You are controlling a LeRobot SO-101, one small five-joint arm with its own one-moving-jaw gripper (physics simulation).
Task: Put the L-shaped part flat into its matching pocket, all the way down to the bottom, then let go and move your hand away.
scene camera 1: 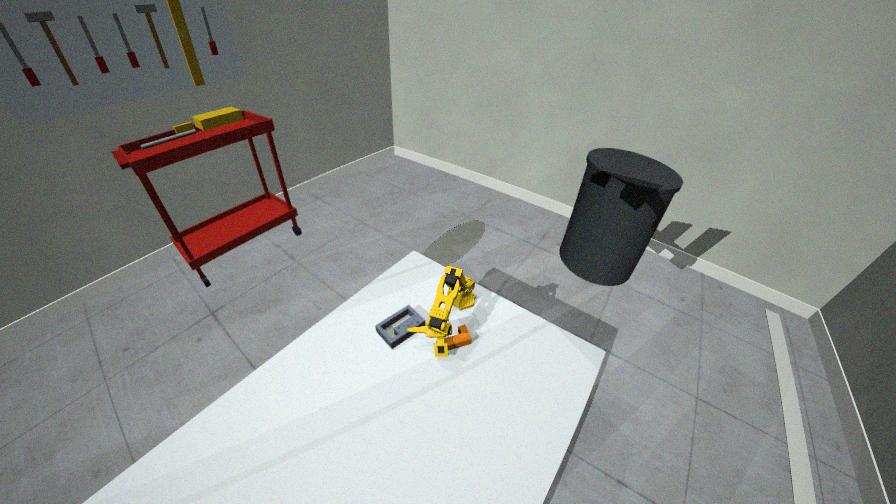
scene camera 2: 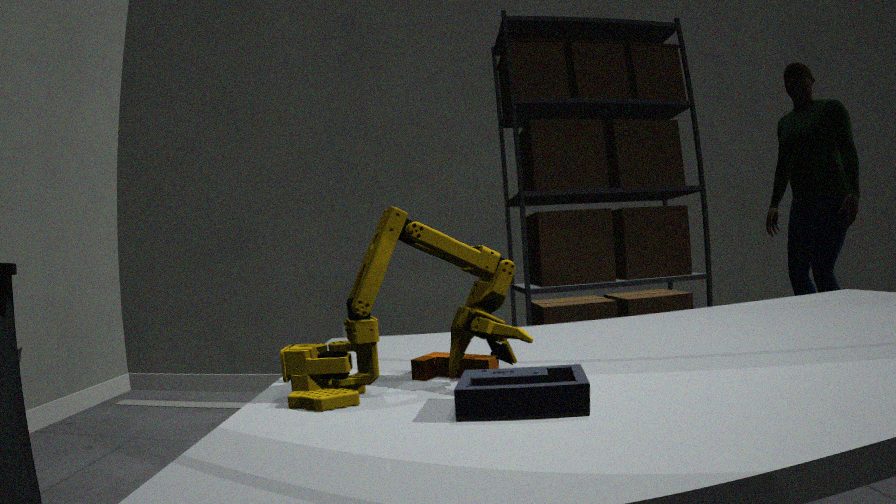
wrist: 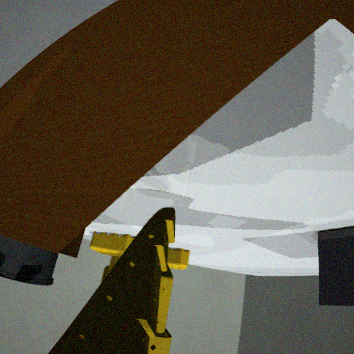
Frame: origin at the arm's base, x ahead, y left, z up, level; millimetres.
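Where they show: hand, its tool point: (scene camera 2: 453, 375); arm's base, origin of its link: (scene camera 1: 457, 302) (scene camera 2: 343, 399).
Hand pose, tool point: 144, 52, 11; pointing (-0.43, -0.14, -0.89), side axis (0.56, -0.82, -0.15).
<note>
Each offset is from my tool point to the centre of the thing, as dx, dy, dz.
The orange L-shaped part @(+4, +31, +4) (scene camera 1: 460, 339) (scene camera 2: 431, 366) (wrist: 115, 105) lies flat on the white table, beside the gripper. It fills the upper left of the wrist view as a broad dark band. The dark blue-grey block with the pocket @(+73, -132, +7) (scene camera 1: 384, 337) (scene camera 2: 521, 401) stands on the table on the other side of the gripper; the orange part is outside it. My gripper (scene camera 1: 421, 334) (scene camera 2: 492, 357) is fully open and holds nothing. The moving jaw swings out toward the pocket block, and the fixed jaw points down close by the orange part. In the wrist view one notched jaw shows, tip up; the moving jaw is out of the picture.
The arm's yellow base (scene camera 1: 465, 299) (scene camera 2: 322, 399) is at the table's far end. A red cart (scene camera 1: 233, 233) and a dark bin (scene camera 1: 617, 225) stand on the floor. A shelf rack (scene camera 2: 601, 195) with boxes and a person (scene camera 2: 817, 156) are behind the table.
</note>
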